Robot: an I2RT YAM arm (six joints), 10 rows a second.
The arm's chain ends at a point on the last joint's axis. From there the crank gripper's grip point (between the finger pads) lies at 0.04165 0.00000 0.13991 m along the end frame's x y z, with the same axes.
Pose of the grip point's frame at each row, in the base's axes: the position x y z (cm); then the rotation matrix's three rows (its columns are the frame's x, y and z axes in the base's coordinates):
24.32, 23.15, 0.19; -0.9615, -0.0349, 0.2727; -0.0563, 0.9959, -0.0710; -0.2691, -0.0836, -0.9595
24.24, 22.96, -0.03; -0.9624, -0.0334, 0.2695; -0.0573, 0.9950, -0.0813; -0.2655, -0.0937, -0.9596
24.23, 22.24, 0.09; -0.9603, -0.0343, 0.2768; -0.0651, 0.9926, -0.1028; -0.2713, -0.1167, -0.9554
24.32, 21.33, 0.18; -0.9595, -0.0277, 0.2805; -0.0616, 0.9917, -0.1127; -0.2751, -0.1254, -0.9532
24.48, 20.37, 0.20; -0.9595, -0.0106, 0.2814; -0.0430, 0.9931, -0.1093; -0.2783, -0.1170, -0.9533
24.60, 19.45, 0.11; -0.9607, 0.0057, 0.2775; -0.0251, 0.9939, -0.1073; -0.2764, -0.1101, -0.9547
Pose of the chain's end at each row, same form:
24.51, 24.38, 14.74; -0.9615, -0.0349, 0.2727; -0.0563, 0.9959, -0.0710; -0.2691, -0.0836, -0.9595
24.48, 24.34, 14.50; -0.9624, -0.0334, 0.2695; -0.0573, 0.9950, -0.0813; -0.2655, -0.0937, -0.9596
24.36, 23.95, 14.59; -0.9603, -0.0343, 0.2768; -0.0651, 0.9926, -0.1028; -0.2713, -0.1167, -0.9554
24.39, 23.16, 14.66; -0.9595, -0.0277, 0.2805; -0.0616, 0.9917, -0.1127; -0.2751, -0.1254, -0.9532
24.54, 22.08, 14.70; -0.9595, -0.0106, 0.2814; -0.0430, 0.9931, -0.1093; -0.2783, -0.1170, -0.9533
24.72, 21.06, 14.62; -0.9607, 0.0057, 0.2775; -0.0251, 0.9939, -0.1073; -0.2764, -0.1101, -0.9547

